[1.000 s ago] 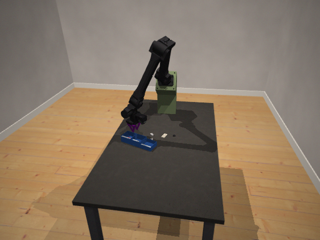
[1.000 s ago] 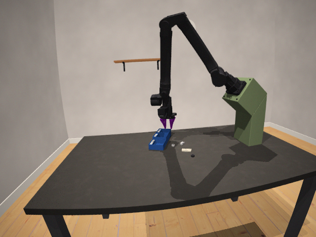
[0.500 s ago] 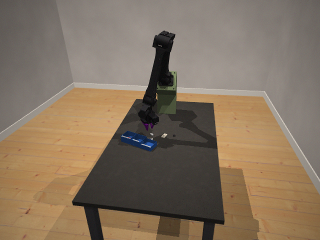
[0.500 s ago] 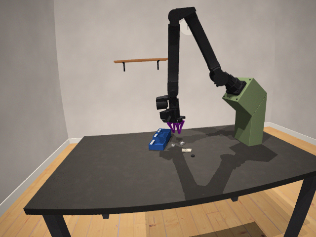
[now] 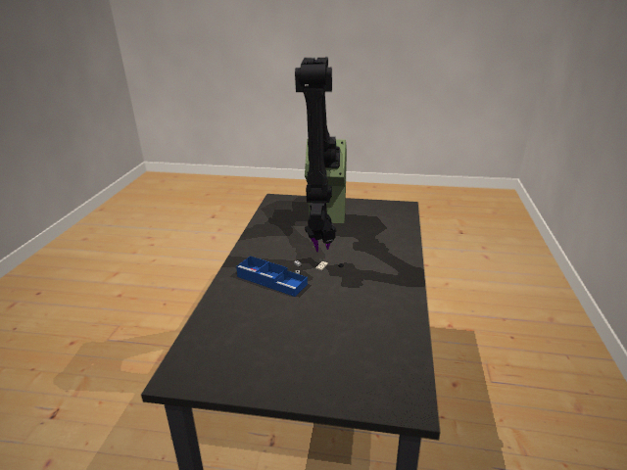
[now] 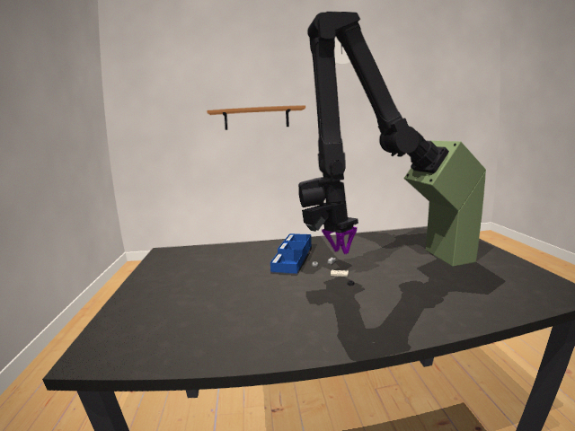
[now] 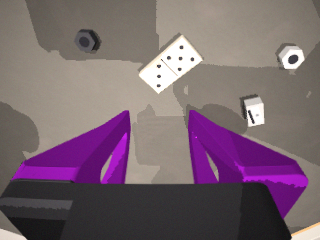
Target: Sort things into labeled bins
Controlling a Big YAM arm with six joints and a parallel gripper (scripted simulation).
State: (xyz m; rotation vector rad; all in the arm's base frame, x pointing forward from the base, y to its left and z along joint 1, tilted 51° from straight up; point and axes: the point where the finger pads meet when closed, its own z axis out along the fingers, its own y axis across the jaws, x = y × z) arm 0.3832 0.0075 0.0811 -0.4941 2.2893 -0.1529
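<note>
Now: the cream domino 70 mm below my hand. Round my hand: grey nut 60 mm ahead, 90 mm to the right, 70 mm below; red battery 70 mm ahead, 250 mm to the right, 70 mm below; dark hex nut 70 mm to the left, 70 mm below.
</note>
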